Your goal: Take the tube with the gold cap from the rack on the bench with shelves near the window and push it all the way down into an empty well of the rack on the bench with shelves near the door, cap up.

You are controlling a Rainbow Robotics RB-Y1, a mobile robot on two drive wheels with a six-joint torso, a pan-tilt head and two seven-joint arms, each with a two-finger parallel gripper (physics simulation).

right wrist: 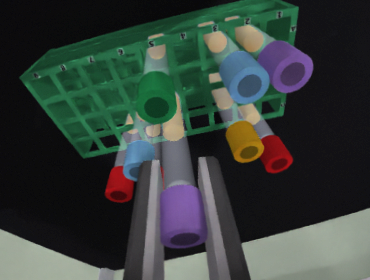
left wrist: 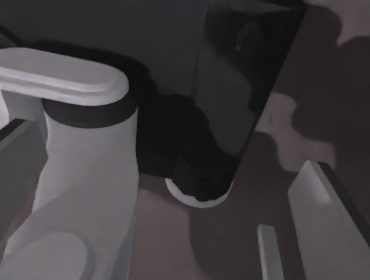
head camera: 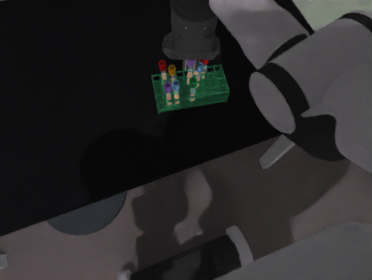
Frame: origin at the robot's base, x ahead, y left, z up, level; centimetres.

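Seen in the pictures: left gripper, fingertip midpoint: [left wrist: 172, 158]; right gripper, fingertip midpoint: [right wrist: 179, 170] [head camera: 189, 67]; robot's base at its link origin: [head camera: 185, 268].
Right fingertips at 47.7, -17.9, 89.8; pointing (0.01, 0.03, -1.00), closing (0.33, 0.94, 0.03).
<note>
Offsets run from my right fingertips to a thing's middle, as dx, dy, dz. Level surfaces: height alone.
The gold-capped tube {+2.3, +3.6, -7.2} [head camera: 172, 70] [right wrist: 244, 141] stands cap up in the green rack {+0.5, -0.6, -10.7} [head camera: 215, 100] [right wrist: 110, 47], beside a red-capped tube {+4.7, +5.4, -7.2} [head camera: 162, 65] [right wrist: 276, 154]. My right gripper [head camera: 191, 64] [right wrist: 179, 170] is shut on a purple-capped tube {+0.2, -0.2, -2.2} [right wrist: 183, 215], held upright, cap up. Its lower end is at or over the rack's wells near columns 4 and 5; I cannot tell whether it is inside one. The gold cap is apart from the right fingers. My left gripper [left wrist: 172, 158] is open, with no tube between its fingers. The other rack does not show.
Green-capped {-2.8, +0.1, -7.2} [head camera: 193, 82] [right wrist: 157, 97], blue-capped {-2.1, +4.3, -7.2} [head camera: 175, 85] [right wrist: 245, 77] and another purple-capped tube {-1.7, +6.4, -7.2} [head camera: 168, 87] [right wrist: 286, 67] stand in the rack, with more blue and red ones. The rack stands on a black bench top {dz -13.6} [head camera: 75, 100]. A dark box-like body [left wrist: 225, 100] shows below in the left wrist view.
</note>
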